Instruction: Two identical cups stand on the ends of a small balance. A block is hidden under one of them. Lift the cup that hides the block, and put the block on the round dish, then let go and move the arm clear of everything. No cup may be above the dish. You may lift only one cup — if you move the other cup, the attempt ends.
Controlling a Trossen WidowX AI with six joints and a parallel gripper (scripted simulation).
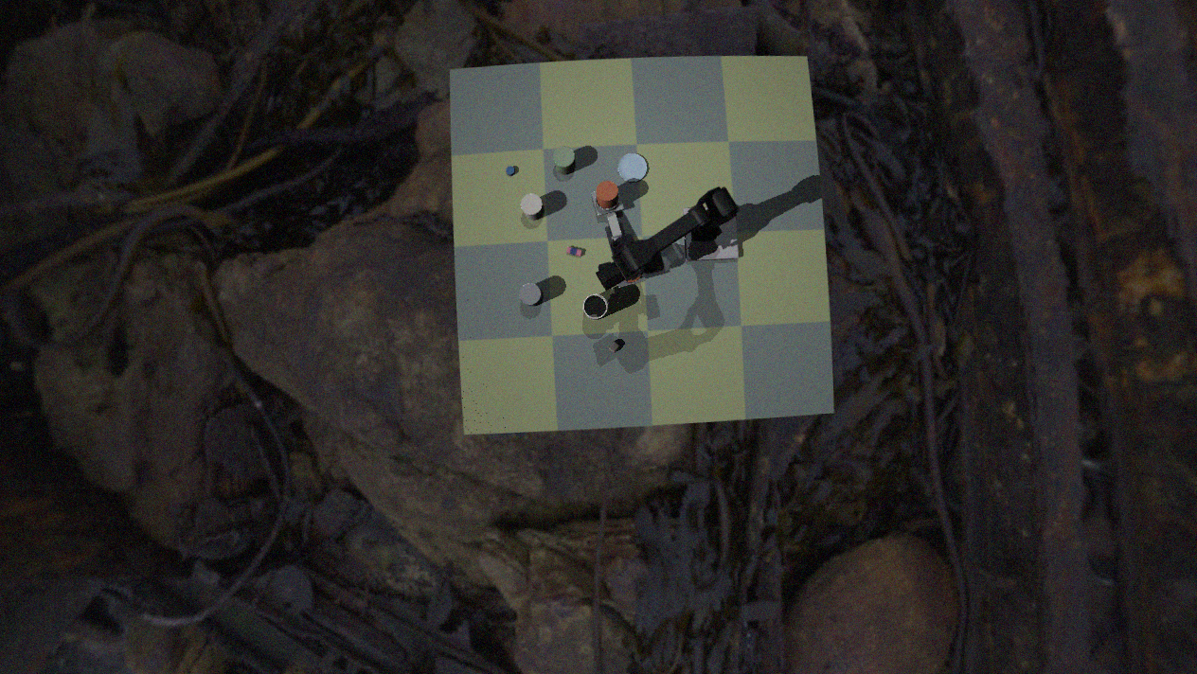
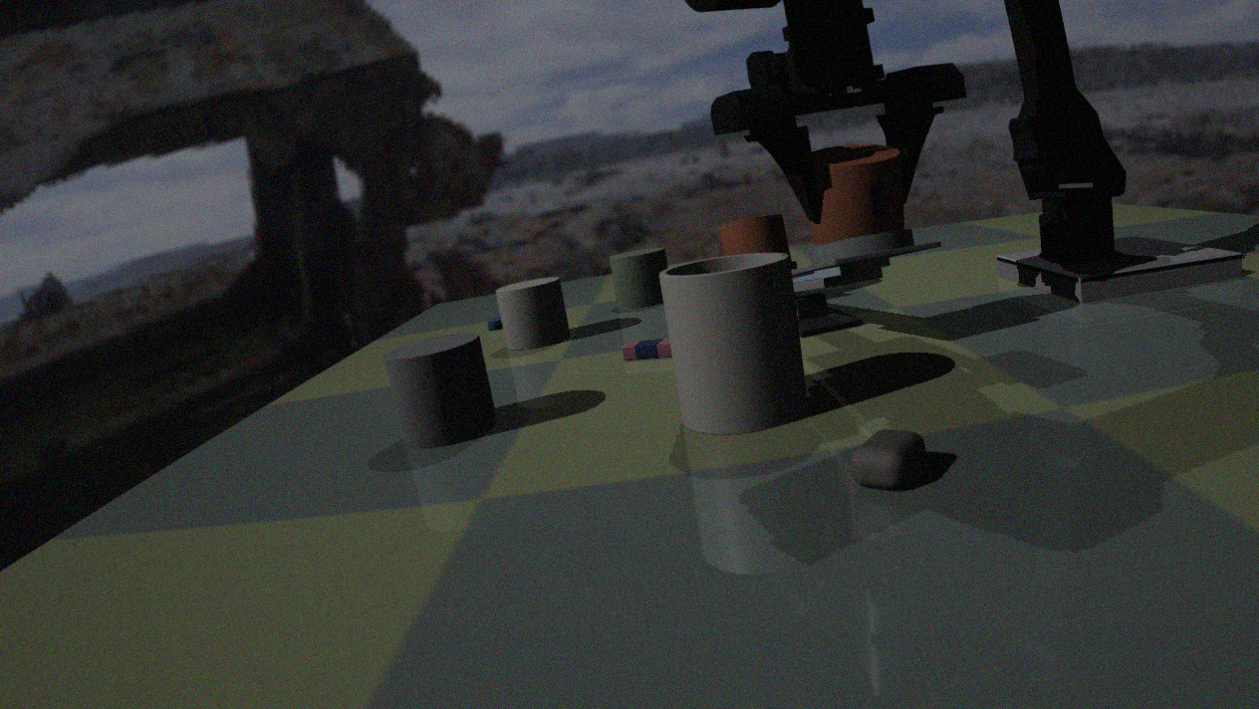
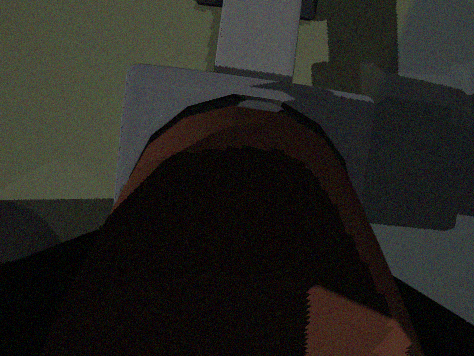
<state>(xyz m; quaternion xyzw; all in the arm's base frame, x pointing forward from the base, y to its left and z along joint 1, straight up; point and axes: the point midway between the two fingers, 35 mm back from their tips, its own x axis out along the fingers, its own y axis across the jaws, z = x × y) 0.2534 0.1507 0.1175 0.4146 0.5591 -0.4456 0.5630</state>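
Now: the grey block 1 cm to the right of my gripper tip and 2 cm below it. Round my gripper tip: small balance 4 cm ahead, 13 cm to the right, 7 cm below; small grey lump 4 cm ahead, 24 cm to the left, 10 cm below; pink-blue eraser 18 cm ahead, 8 cm to the right, 10 cm below.
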